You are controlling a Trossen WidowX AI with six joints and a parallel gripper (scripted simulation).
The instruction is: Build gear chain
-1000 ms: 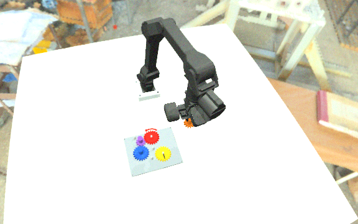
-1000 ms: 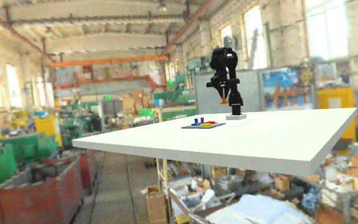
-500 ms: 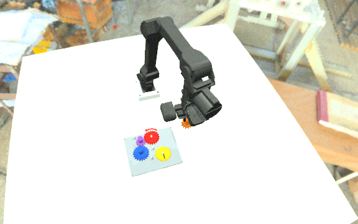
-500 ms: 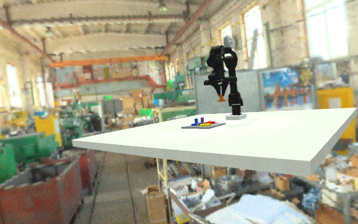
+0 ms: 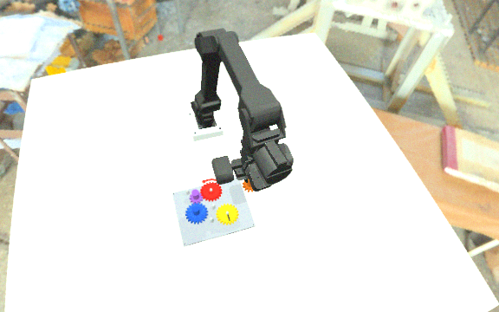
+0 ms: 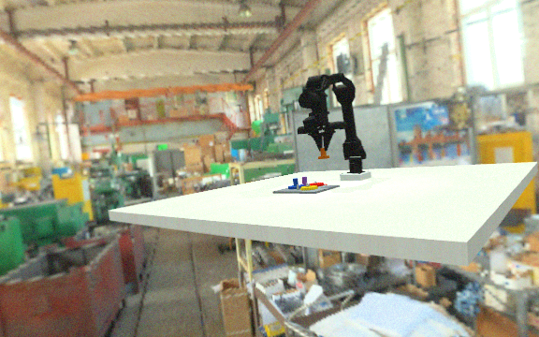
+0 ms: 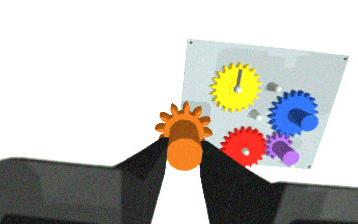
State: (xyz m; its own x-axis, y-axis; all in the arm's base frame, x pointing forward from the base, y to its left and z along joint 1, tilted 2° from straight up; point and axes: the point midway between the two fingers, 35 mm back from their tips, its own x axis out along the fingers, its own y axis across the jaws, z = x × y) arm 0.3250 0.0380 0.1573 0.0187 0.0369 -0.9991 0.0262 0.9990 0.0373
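Now: the blue gear 1 cm behind my gripper tip, 15 cm to the right of it and 12 cm below it. Round my gripper tip: orange gear: 1 cm below; then red gear: 7 cm behind, 9 cm to the right, 13 cm below; then yellow gear: 2 cm ahead, 7 cm to the right, 13 cm below.
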